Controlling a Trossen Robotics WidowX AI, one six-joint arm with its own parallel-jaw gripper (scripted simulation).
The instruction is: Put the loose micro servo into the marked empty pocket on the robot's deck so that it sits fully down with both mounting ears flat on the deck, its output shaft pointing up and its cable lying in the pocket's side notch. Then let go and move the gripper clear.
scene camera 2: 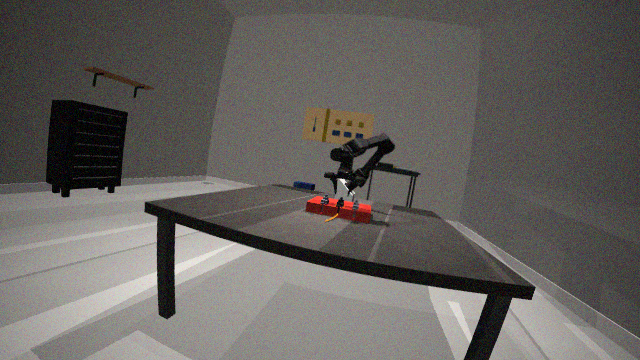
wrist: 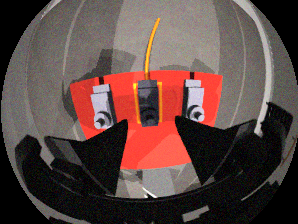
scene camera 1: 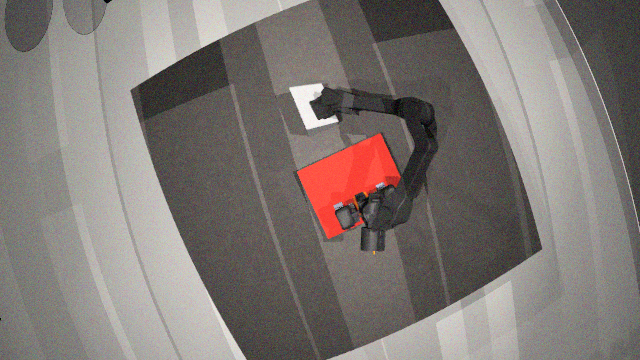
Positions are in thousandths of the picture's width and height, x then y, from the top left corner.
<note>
My gripper (wrist: 508, 542) is open, with nothing in its grasp. I also see a red deck (scene camera 1: 529, 496).
The red deck is seen too in the wrist view (wrist: 535, 654).
</note>
